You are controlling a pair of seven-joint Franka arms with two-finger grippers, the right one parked.
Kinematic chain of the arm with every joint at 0, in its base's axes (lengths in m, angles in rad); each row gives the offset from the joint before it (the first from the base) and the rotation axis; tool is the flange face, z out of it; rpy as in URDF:
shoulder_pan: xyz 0 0 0.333 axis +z
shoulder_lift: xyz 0 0 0 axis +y
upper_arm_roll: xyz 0 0 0.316 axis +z
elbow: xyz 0.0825 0 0 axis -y
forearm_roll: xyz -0.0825 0 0.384 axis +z
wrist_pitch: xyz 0 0 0 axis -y
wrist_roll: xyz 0.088 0 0 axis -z
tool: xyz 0 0 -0.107 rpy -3.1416 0 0
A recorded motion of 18 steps. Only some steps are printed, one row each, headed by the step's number.
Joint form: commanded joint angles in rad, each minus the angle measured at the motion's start. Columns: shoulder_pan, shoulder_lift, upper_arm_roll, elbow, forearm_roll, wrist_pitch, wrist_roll.
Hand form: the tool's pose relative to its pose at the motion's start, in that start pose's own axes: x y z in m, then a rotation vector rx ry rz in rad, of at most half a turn. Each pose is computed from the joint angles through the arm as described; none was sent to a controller.
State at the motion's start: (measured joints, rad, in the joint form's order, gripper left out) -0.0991 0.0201 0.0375 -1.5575 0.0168 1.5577 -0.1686
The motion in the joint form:
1: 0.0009 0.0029 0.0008 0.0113 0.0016 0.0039 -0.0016
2: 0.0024 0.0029 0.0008 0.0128 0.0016 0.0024 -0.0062
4: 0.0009 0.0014 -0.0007 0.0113 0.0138 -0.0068 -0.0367
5: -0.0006 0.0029 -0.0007 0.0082 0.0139 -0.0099 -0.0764
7: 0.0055 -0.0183 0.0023 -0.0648 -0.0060 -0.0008 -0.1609
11: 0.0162 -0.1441 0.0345 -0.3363 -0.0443 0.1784 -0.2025
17: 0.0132 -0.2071 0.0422 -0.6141 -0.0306 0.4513 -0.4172
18: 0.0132 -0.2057 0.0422 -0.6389 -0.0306 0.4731 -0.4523
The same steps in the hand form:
1: 0.0016 -0.0009 -0.0040 -0.0004 0.0124 -0.0035
2: 0.0016 -0.0018 -0.0046 -0.0004 0.0123 -0.0096
4: 0.0002 -0.0017 -0.0040 0.0130 0.0056 -0.0374
5: 0.0001 -0.0008 -0.0014 0.0147 -0.0016 -0.0755
7: -0.0066 -0.0047 0.0206 0.0049 -0.0477 -0.1679
11: -0.0342 -0.0289 0.0679 -0.0494 -0.0279 -0.2567
17: -0.0545 -0.0336 0.1453 -0.0584 0.0245 -0.4769
18: -0.0566 -0.0336 0.1558 -0.0571 0.0194 -0.5122

